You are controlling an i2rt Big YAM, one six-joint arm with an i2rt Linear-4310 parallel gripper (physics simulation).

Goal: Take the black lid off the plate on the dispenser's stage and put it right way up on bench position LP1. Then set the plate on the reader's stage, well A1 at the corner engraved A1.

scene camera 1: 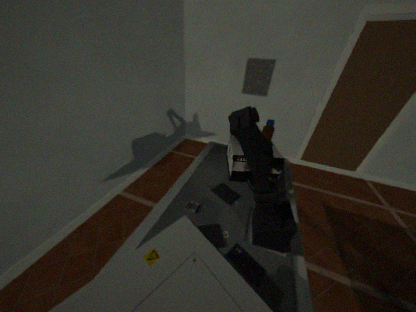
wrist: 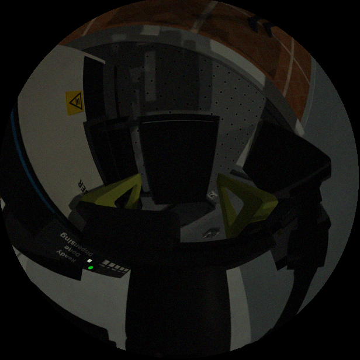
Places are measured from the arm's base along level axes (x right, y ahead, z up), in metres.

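Pixels of known places: arm's base, link origin: (scene camera 1: 273, 217).
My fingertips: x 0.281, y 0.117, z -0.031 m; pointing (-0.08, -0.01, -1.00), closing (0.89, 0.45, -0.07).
For each thing: its top centre in the pictures, then the offset to it from my fingertips. "spot": a spot on its surface instead.
- large white instrument housing, surface spot: (scene camera 1: 165, 280) spot: dx -0.783, dy +0.102, dz +0.233 m
- long black block, top centre: (scene camera 1: 238, 272) dx -0.581, dy -0.044, dz +0.007 m
- brown bottle with a blue cap, top centre: (scene camera 1: 271, 118) dx +0.381, dy +0.074, dz +0.318 m
In the wrist view my gripper (wrist: 178, 177) is open, its two olive fingers wide apart with nothing held. A black, flat-topped block (wrist: 179, 160) shows between and beyond the fingertips; it looks like the lidded plate on the stage, but darkness hides any seam between lid, plate and stage. The dispenser (wrist: 50, 135), white with a yellow warning sticker, stands at the left. In the scene view my gripper cannot be made out among the dark arm parts. A small bench label (wrist: 212, 195) lies near the right finger; its text is unclear. The reader's engraved A1 corner cannot be made out.
A large white instrument housing (scene camera 1: 165, 280) fills the scene view's foreground. Dark pads (scene camera 1: 226, 193) (scene camera 1: 212, 235) and a long black block (scene camera 1: 246, 260) lie on the bench. A white instrument (scene camera 1: 240, 167) and a brown bottle with a blue cap (scene camera 1: 268, 131) stand behind the arm.
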